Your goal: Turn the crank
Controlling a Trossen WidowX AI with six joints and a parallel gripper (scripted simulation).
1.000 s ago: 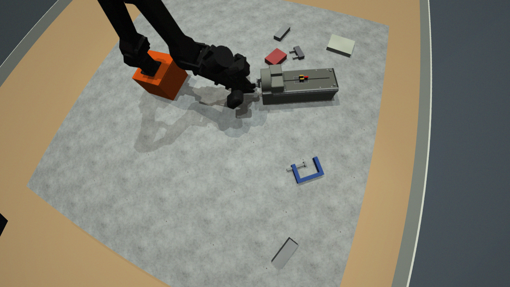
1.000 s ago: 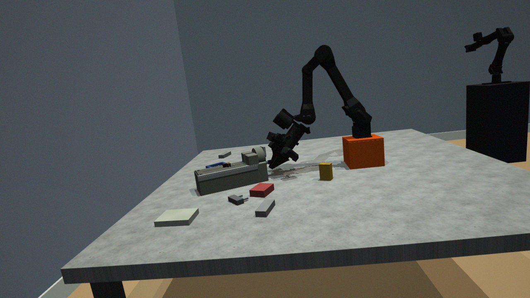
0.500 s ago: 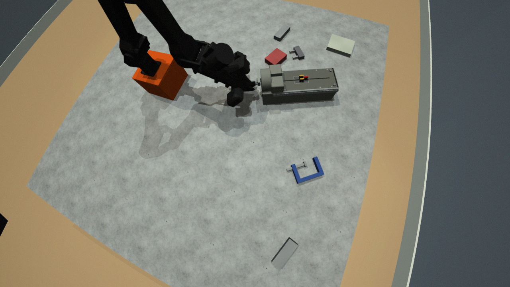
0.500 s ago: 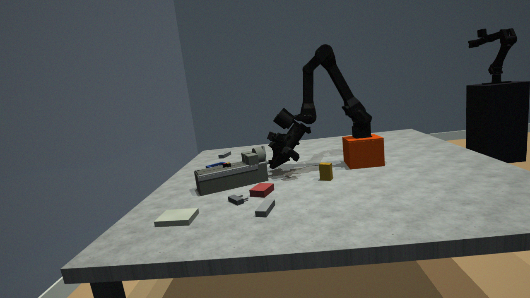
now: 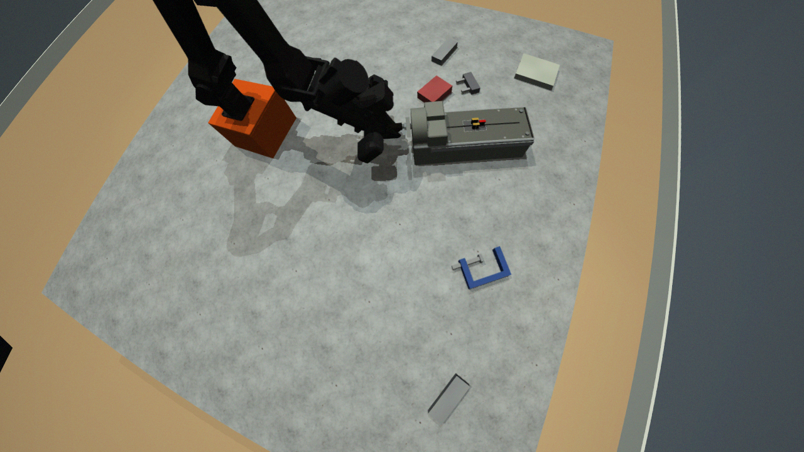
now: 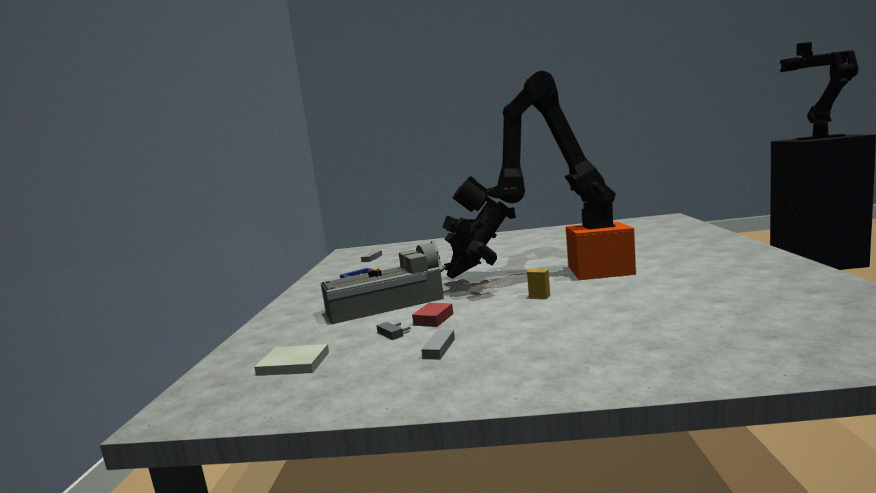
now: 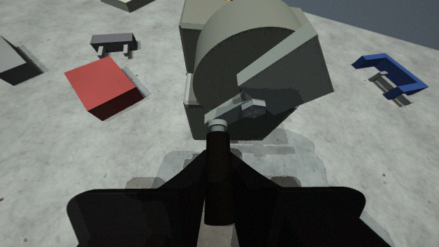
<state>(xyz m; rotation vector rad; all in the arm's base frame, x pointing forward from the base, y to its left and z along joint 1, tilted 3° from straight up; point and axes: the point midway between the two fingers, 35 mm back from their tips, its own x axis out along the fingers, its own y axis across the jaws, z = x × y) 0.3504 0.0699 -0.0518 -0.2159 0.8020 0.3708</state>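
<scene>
My gripper tip is now 17 cm short of the red pointer, 6 cm to the right of it and 4 cm below it. The rest, counted from my gripper tip: black crank handle: 2 cm behind, 1 cm to the right, 3 cm above; yellow block: 20 cm behind, 9 cm to the left, 1 cm below; red block: 3 cm ahead, 17 cm to the left, 3 cm below.
</scene>
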